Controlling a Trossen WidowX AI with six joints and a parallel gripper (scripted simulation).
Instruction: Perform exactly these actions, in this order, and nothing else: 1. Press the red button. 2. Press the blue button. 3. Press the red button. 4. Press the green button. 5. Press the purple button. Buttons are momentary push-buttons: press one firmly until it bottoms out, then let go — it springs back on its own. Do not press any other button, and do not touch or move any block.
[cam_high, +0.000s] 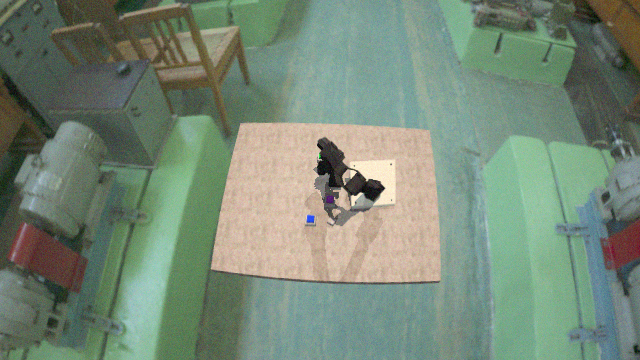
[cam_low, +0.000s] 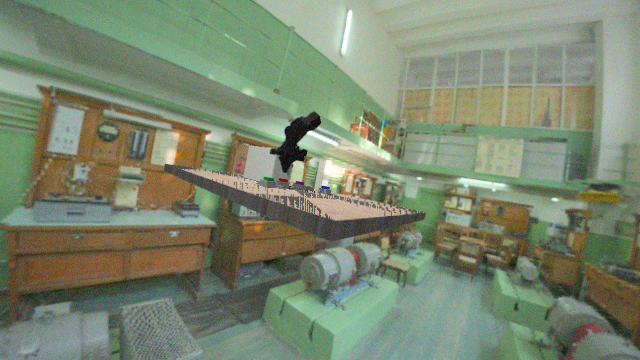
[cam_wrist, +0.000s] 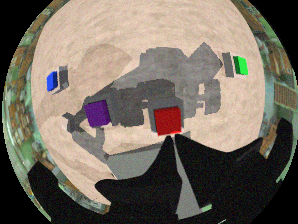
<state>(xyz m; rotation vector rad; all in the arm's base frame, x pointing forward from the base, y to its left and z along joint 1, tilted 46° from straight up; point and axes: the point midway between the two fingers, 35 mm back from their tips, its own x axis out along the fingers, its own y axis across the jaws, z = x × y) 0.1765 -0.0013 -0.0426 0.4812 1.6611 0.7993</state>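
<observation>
The red button lies 40 mm below my gripper tip. Round my gripper tip: blue button 90 mm ahead, 210 mm to the left, 40 mm below; then green button 100 mm ahead, 150 mm to the right, 40 mm below; then purple button 20 mm ahead, 100 mm to the left, 40 mm below.
</observation>
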